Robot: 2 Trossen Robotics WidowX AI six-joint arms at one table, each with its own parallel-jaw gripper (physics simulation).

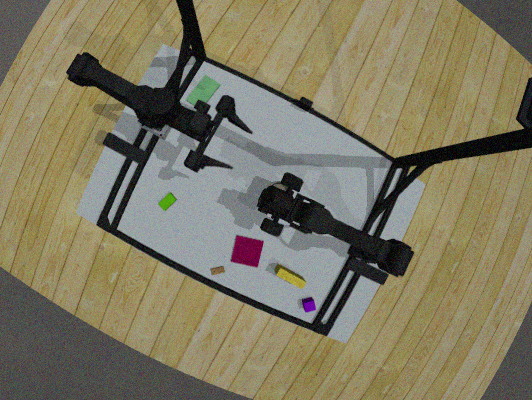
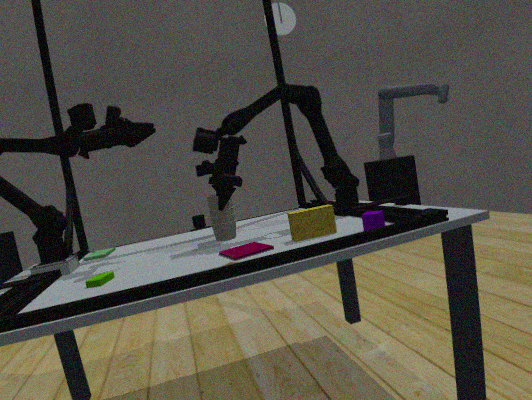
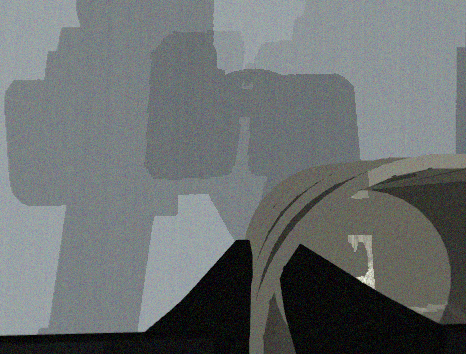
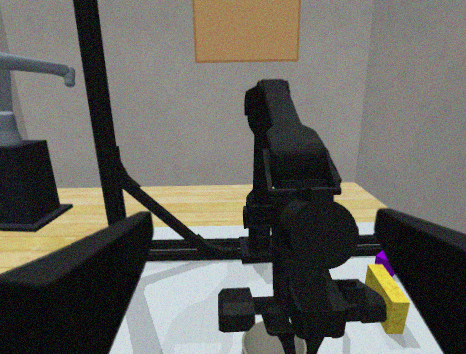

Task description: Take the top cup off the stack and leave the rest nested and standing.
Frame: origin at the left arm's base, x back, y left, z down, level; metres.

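Where they show: left gripper, fingertip midpoint: [image 2: 220,210] [image 3: 263,253]; right gripper, fingertip midpoint: [image 1: 242,150] [image 2: 154,127] [image 4: 263,220]; left arm's base, link origin: [image 2: 348,205] [image 4: 259,245]; right arm's base, link origin: [image 1: 157,120] [image 2: 54,260].
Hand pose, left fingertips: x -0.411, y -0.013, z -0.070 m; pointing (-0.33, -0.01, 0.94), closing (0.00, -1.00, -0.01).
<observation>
Things, the pixels of their top centre, and the offset from my left fingertips. Level surfaces: height alone.
- white table, surface height: dz +0.091 m
- magenta flat tile, top centre: [image 2: 245,248] [image 1: 247,251] dx +0.007, dy +0.201, dz +0.083 m
- yellow block, top centre: [image 4: 387,281] [image 2: 309,208] [image 1: 291,278] dx +0.181, dy +0.219, dz +0.021 m
- purple cube, top centre: [image 2: 372,212] [image 4: 388,256] [image 1: 309,306] dx +0.303, dy +0.300, dz +0.051 m
- small tan block, top centre: [image 1: 217,270] dx -0.062, dy +0.311, dz +0.083 m
- green block, top centre: [image 2: 99,276] [image 1: 167,201] dx -0.329, dy +0.156, dz +0.076 m
- pale green tile, top centre: [image 2: 99,252] [image 1: 203,91] dx -0.385, dy -0.263, dz +0.081 m
A stack of nested grey-beige cups [image 2: 223,227] [image 3: 333,214] [image 4: 257,343] stands upright near the middle of the white table [image 1: 328,131] [image 2: 161,259]. My left gripper [image 2: 225,203] [image 3: 263,253] points straight down into the stack. It is shut on the rim wall of the top cup, with one finger outside and one inside. My right gripper [image 1: 241,148] [image 2: 143,128] is open and empty. It hovers high, well away from the cups.
A magenta flat tile [image 1: 247,251] [image 2: 246,250], a yellow block [image 1: 290,276] [image 2: 312,222] [image 4: 387,298], a purple cube [image 1: 308,304] [image 2: 373,220] and a small tan block [image 1: 217,270] lie near the front edge. A green block [image 1: 167,201] [image 2: 100,278] and a pale green tile [image 1: 203,90] [image 2: 98,253] lie by the right arm.
</observation>
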